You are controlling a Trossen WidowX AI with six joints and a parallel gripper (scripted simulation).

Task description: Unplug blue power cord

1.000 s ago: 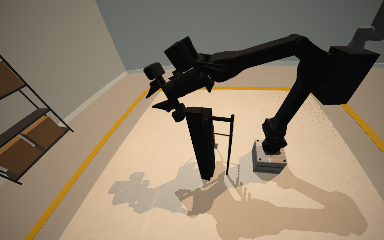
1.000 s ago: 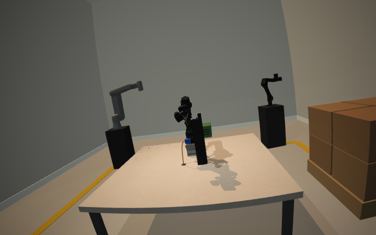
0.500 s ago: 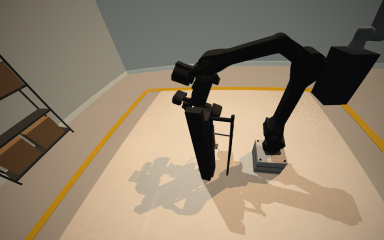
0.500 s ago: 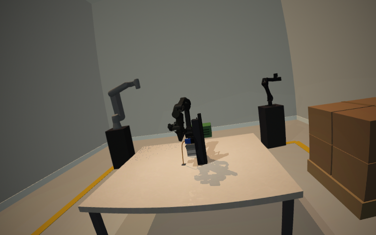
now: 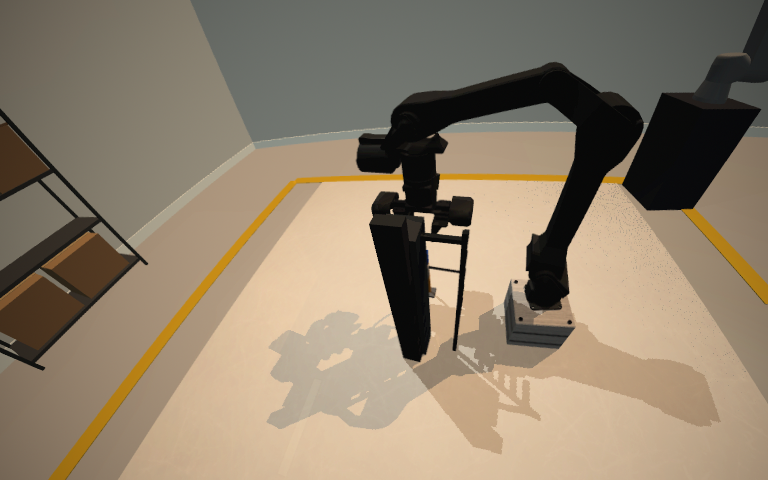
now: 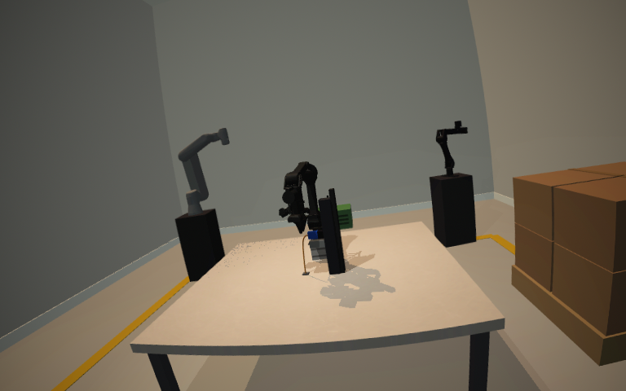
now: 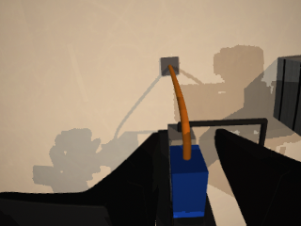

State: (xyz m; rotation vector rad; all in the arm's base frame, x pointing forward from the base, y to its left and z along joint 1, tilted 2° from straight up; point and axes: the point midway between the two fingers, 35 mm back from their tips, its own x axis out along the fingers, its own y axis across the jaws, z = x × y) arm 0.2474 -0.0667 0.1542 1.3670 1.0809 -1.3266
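Now: the blue plug 1 cm ahead of my gripper tip, 7 cm to the left of it and 1 cm below it. Also, from my gripper tip: black power strip (2 cm ahead, 14 cm to the left, 3 cm below); grey anchor (1 cm behind, 2 cm to the right, 21 cm below).
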